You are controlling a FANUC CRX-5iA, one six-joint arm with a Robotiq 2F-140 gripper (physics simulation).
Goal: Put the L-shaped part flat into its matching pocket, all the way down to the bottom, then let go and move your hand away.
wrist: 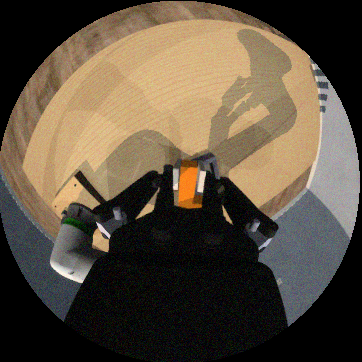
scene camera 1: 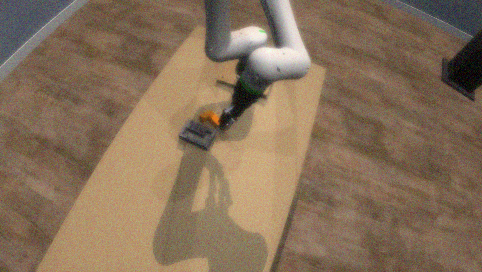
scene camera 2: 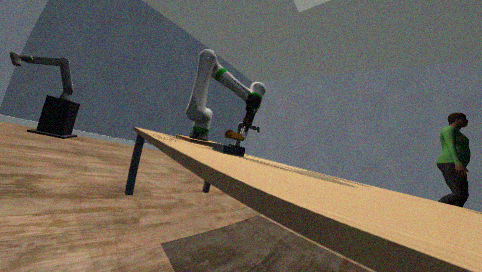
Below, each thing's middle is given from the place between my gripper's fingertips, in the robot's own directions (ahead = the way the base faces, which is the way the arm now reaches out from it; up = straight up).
Scene:
My hand is 10 mm past the orange L-shaped part (wrist: 188,168) and 50 mm to the left of it. The rest, counted from my hand: grey pocket block (scene camera 1: 194,133) (50 mm ahead, 100 mm to the right, 80 mm below).

